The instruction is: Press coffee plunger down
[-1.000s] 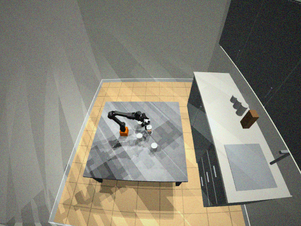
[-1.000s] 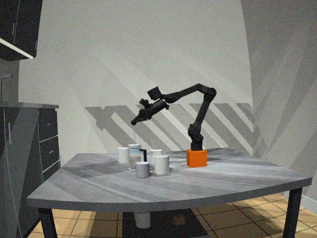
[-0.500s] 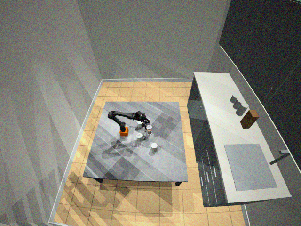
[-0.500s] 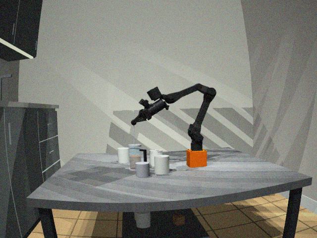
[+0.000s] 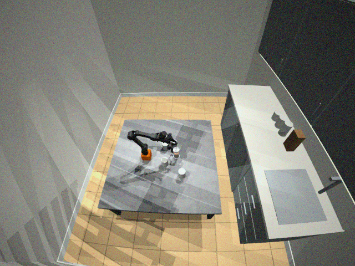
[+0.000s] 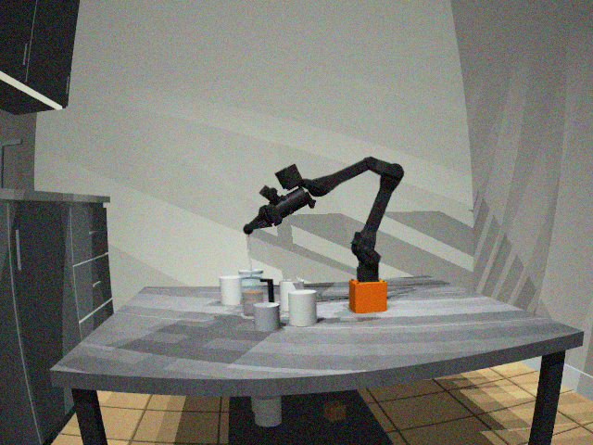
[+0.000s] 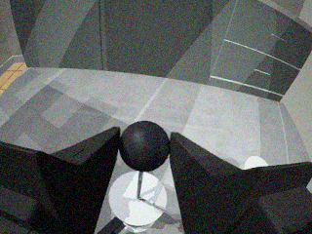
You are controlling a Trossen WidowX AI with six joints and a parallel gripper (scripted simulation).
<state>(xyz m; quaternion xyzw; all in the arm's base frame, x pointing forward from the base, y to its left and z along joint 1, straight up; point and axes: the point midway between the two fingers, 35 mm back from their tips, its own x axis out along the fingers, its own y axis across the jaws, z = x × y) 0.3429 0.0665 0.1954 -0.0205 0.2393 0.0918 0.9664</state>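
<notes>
Right now my gripper tip is 140 mm above the glass coffee press, 20 mm past it and 10 mm to the right of it.
</notes>
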